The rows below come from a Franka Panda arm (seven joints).
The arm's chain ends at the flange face. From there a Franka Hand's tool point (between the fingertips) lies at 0.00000 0.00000 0.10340 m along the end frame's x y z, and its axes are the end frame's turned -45 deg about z.
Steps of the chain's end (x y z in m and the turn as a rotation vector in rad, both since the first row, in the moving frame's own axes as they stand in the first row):
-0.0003, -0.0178, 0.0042, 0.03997, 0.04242, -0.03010
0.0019, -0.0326, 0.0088, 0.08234, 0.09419, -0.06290
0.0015, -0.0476, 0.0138, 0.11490, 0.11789, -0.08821
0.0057, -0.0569, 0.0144, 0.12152, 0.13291, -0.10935
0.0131, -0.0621, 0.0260, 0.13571, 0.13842, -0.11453
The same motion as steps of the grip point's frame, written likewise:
0.0184, -0.0127, 0.0040, -0.00173, 0.05826, -0.03010
0.0373, -0.0212, 0.0080, -0.00838, 0.12483, -0.06290
0.0517, -0.0331, 0.0124, -0.00211, 0.16461, -0.08821
0.0628, -0.0364, 0.0127, -0.00805, 0.17991, -0.10935
0.0731, -0.0356, 0.0241, -0.00192, 0.19384, -0.11453

